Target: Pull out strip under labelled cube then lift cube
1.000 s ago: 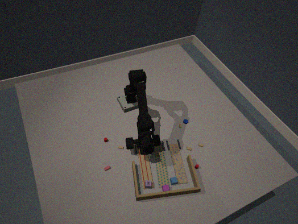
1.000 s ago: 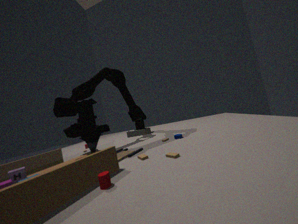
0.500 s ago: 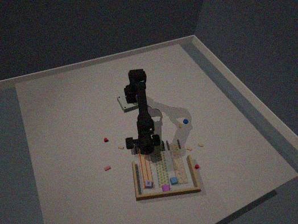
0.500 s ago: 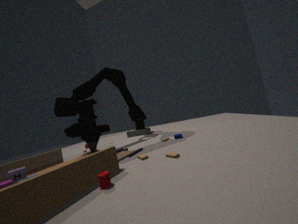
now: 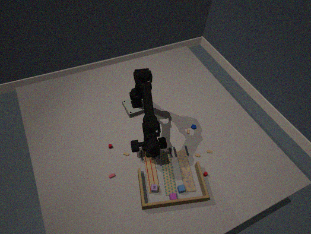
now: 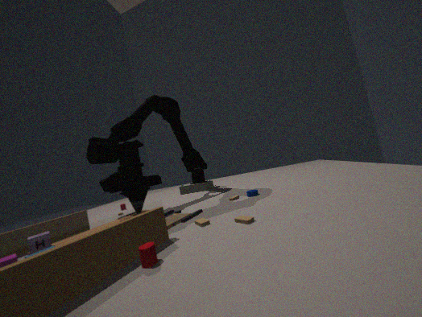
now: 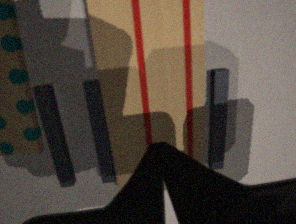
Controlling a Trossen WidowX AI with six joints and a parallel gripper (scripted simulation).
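My gripper tip is 10 cm short of the strip and 1 cm to the left of it. Round my gripper tip: pink block (8 cm ahead, 22 cm to the right); blue disc (10 cm behind, 32 cm to the left).
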